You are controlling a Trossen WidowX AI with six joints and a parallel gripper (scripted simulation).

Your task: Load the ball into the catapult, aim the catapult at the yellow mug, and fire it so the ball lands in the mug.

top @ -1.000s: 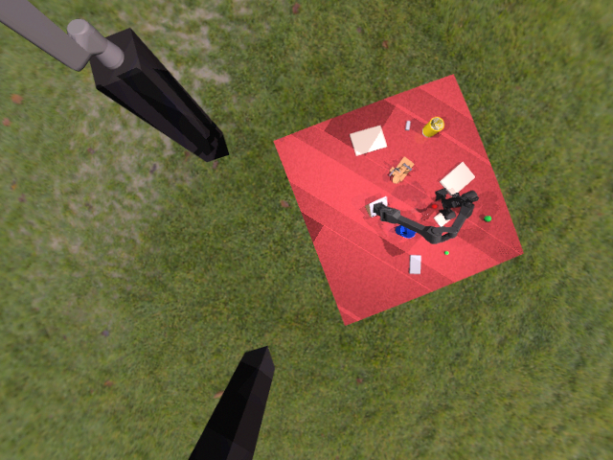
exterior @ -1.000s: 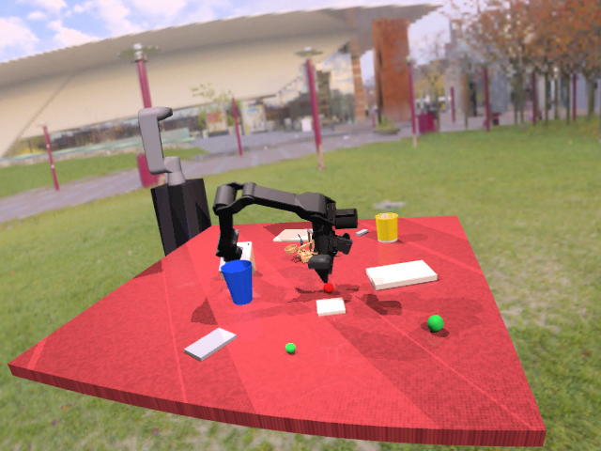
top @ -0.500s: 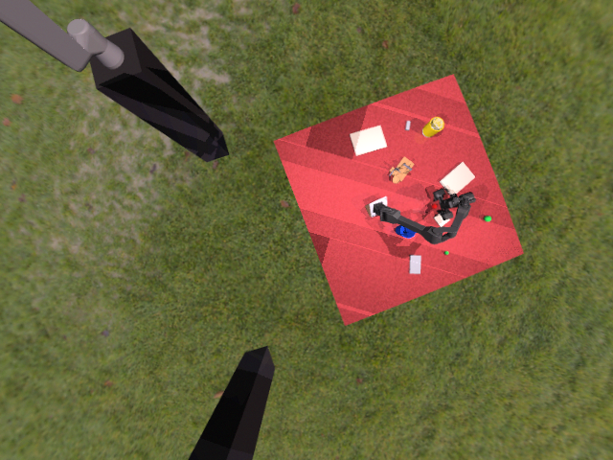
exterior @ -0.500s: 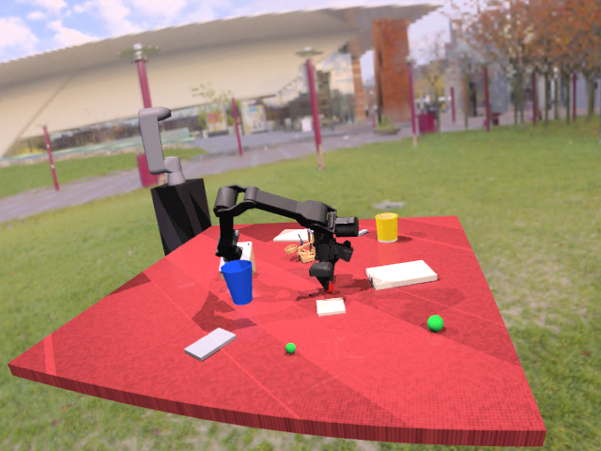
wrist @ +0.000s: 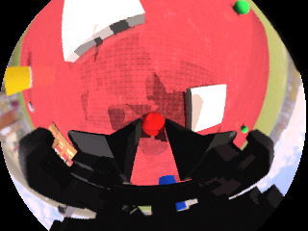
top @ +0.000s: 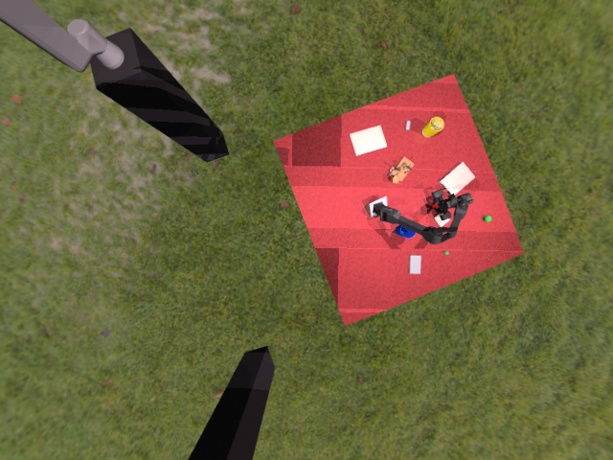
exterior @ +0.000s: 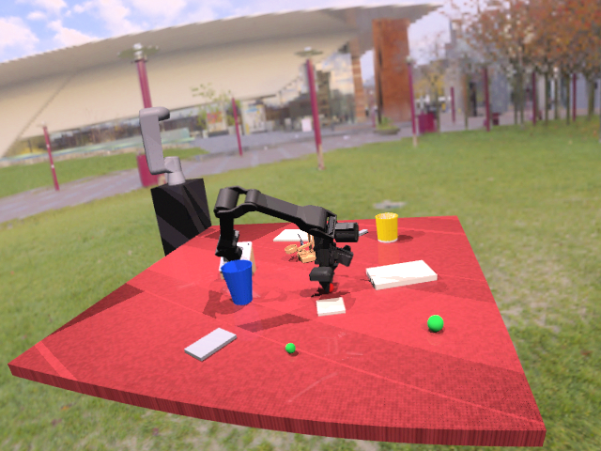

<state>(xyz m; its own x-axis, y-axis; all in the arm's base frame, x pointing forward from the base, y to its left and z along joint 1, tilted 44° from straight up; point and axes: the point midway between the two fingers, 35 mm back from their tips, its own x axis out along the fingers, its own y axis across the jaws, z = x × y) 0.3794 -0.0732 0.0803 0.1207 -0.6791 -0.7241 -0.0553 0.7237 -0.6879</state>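
The catapult lies 16 cm behind my gripper tip, 28 cm to the left of it and 4 cm above it. From my gripper tip the other things lie so: red ball: 1 cm above; then white block: 3 cm ahead, 9 cm to the right; then blue cup: 26 cm behind, 8 cm to the right, 2 cm above.
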